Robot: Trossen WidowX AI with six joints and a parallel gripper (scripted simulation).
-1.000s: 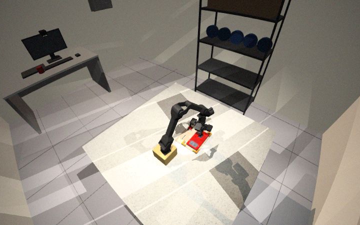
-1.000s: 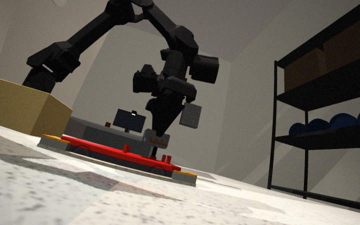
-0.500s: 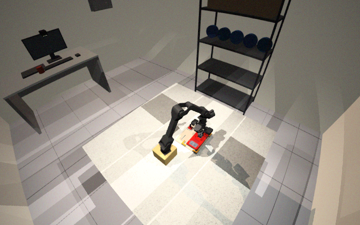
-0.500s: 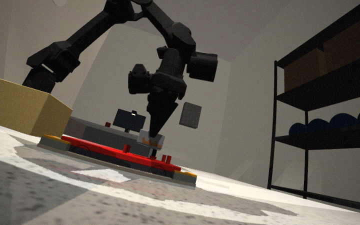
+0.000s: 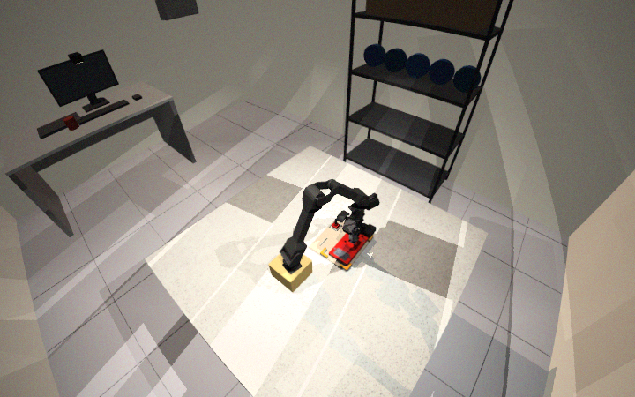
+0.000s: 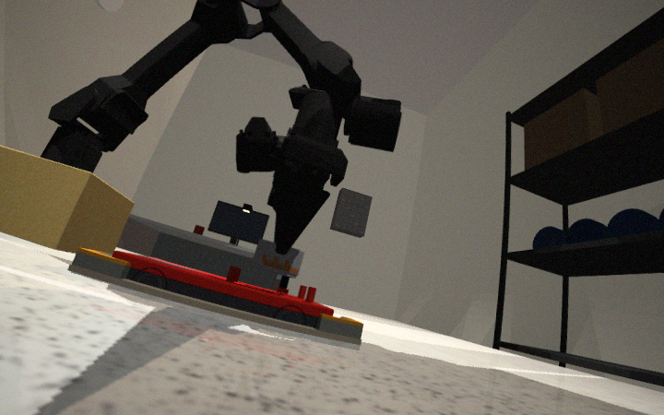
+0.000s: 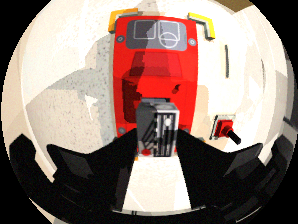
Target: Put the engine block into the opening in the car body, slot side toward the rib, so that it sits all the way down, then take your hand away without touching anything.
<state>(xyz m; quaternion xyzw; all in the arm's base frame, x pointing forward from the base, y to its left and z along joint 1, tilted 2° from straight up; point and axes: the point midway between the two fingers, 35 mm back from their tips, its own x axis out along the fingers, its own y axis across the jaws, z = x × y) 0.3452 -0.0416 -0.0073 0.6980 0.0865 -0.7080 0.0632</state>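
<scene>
My gripper tip is now 1 cm above the engine block.
</scene>
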